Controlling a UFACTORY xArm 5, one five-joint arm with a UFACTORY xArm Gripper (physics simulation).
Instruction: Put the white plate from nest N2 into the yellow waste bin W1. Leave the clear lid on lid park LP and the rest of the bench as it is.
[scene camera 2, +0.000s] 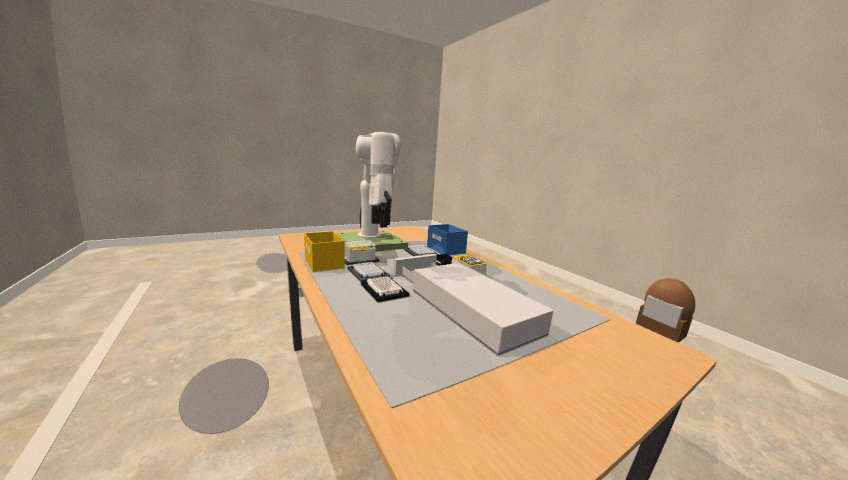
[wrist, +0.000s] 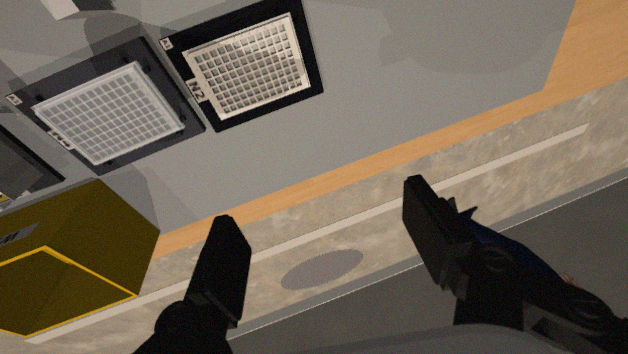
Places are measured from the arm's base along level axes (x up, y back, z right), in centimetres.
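Pixels of known places: gripper, fingertip midpoint: (scene camera 2: 380, 224) (wrist: 320, 215); arm's base, link origin: (scene camera 2: 369, 235).
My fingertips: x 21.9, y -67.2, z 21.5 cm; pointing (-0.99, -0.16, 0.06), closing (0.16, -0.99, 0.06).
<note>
For each thing: its top centre in the pictures, then the offset to it from my fingertips. "spot": a spot on its surface instead.
- white plate, top centre: (wrist: 252, 72) (scene camera 2: 384, 283) dx -22.2, dy +1.6, dz -2.8 cm
- black nest N2, top centre: (wrist: 252, 71) (scene camera 2: 384, 284) dx -22.6, dy +1.6, dz -2.8 cm
- yellow waste bin W1, top centre: (wrist: 33, 298) (scene camera 2: 323, 236) dx -12.8, dy +37.3, dz +10.7 cm
- flat pale piece, top centre: (scene camera 2: 421, 249) dx -22.9, dy +36.9, dz -37.9 cm
- clear-topped plate, top centre: (wrist: 111, 120) (scene camera 2: 368, 267) dx -22.2, dy +19.3, dz -3.1 cm
- clear box, top centre: (scene camera 2: 360, 243) dx -17.1, dy +37.0, dz -5.7 cm
- grey upright piece, surface spot: (scene camera 2: 414, 262) spot: dx -19.8, dy +12.4, dz -20.7 cm
- yellow rack, top centre: (scene camera 2: 469, 259) dx -17.2, dy +1.7, dz -40.7 cm
- blue bin, top centre: (scene camera 2: 447, 228) dx -12.8, dy +37.7, dz -53.9 cm
The white plate (scene camera 2: 385, 286) (wrist: 252, 67) sits in the black nest N2 (wrist: 235, 24); its grid of square wells faces up. The yellow waste bin W1 (scene camera 2: 324, 252) (wrist: 117, 230) stands at the table's left edge, upright and open at the top, and is partly cut off in the wrist view. My gripper (scene camera 2: 382, 225) (wrist: 320, 215) is open and empty, in the air above the bench; the plate lies ahead of the fingertips in the wrist view. A flat pale piece (scene camera 2: 421, 251) near the blue bin may be the lid on LP; its label cannot be read.
A clear-topped plate (scene camera 2: 368, 270) (wrist: 110, 115) sits in the nest between N2 and the yellow bin. A clear box (scene camera 2: 360, 251) stands behind it. A long pale block (scene camera 2: 482, 300), a grey upright piece (scene camera 2: 414, 262), a yellow rack (scene camera 2: 470, 260) and a blue bin (scene camera 2: 450, 239) are right of the nests.
</note>
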